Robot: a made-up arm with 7 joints. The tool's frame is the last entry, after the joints.
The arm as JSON. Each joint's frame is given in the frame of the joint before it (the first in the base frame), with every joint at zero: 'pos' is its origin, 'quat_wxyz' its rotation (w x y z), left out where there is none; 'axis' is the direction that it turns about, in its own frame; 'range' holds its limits. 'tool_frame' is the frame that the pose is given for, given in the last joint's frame.
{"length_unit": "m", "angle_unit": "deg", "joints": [
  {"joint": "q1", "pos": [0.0, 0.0, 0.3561], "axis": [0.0, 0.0, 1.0], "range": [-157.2, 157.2]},
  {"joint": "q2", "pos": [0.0, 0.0, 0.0], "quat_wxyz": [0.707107, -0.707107, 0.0, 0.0], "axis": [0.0, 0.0, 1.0], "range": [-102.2, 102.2]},
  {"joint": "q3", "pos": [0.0, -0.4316, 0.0], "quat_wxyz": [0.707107, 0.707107, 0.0, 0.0], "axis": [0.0, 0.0, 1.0], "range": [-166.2, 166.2]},
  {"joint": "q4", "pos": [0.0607, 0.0, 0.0], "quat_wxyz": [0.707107, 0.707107, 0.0, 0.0], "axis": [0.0, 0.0, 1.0], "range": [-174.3, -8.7]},
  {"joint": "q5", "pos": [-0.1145, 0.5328, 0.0], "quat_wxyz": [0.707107, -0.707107, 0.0, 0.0], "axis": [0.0, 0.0, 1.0], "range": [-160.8, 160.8]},
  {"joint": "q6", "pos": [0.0, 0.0, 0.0], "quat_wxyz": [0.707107, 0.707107, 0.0, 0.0], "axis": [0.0, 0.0, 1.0], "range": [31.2, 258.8]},
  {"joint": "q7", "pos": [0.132, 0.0, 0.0], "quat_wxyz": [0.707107, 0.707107, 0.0, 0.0], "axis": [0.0, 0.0, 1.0], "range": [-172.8, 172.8]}
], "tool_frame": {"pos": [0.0, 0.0, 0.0]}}
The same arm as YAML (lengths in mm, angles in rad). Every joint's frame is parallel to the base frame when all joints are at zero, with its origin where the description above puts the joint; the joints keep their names.
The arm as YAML. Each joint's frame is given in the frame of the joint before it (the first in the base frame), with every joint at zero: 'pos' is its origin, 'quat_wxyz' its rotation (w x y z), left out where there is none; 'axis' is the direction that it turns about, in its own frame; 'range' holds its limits. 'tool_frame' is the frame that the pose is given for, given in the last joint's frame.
length_unit: mm
angle_unit: rad
joints:
  - joint: q1
    pos: [0.0, 0.0, 356.1]
    axis: "+z"
    range: [-2.7437, 2.7437]
  - joint: q2
    pos: [0.0, 0.0, 0.0]
    axis: "+y"
    range: [-1.7837, 1.7837]
  - joint: q3
    pos: [0.0, 0.0, 431.6]
    axis: "+z"
    range: [-2.9007, 2.9007]
  - joint: q4
    pos: [60.7, 0.0, 0.0]
    axis: "-y"
    range: [-3.0421, -0.1518]
  - joint: q5
    pos: [-114.5, 0.0, 532.8]
    axis: "+z"
    range: [-2.8065, 2.8065]
  - joint: q6
    pos: [0.0, 0.0, 0.0]
    axis: "-y"
    range: [0.5445, 4.5169]
  - joint: q7
    pos: [132.0, 0.0, 0.0]
    axis: "-z"
    range: [-3.0159, 3.0159]
tool_frame:
  pos: [0.0, 0.0, 0.0]
  quat_wxyz: [0.0, 1.0, 0.0, 0.0]

